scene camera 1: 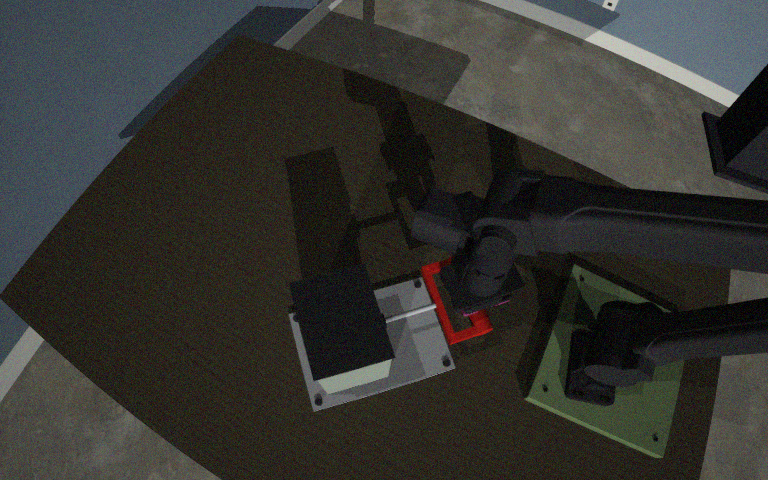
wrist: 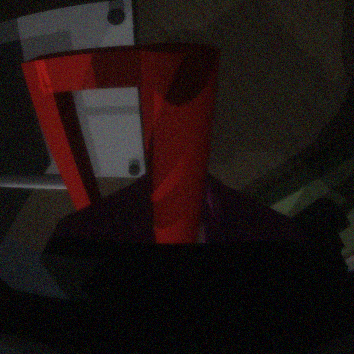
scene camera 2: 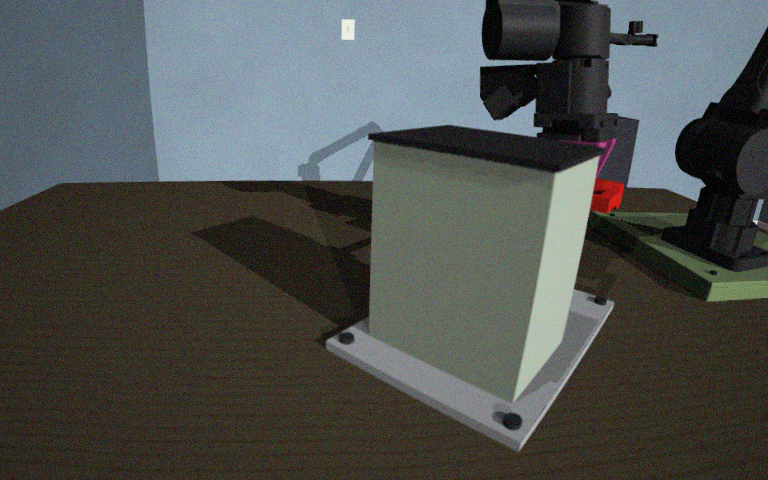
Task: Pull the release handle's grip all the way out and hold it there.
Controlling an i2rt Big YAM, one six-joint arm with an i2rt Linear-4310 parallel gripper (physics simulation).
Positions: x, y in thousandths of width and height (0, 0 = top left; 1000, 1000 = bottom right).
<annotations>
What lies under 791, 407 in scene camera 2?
A red release handle grip.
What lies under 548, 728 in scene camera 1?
A grey base plate.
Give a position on a red release handle grip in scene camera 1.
626, 672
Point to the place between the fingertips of the gripper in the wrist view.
499, 501
</annotations>
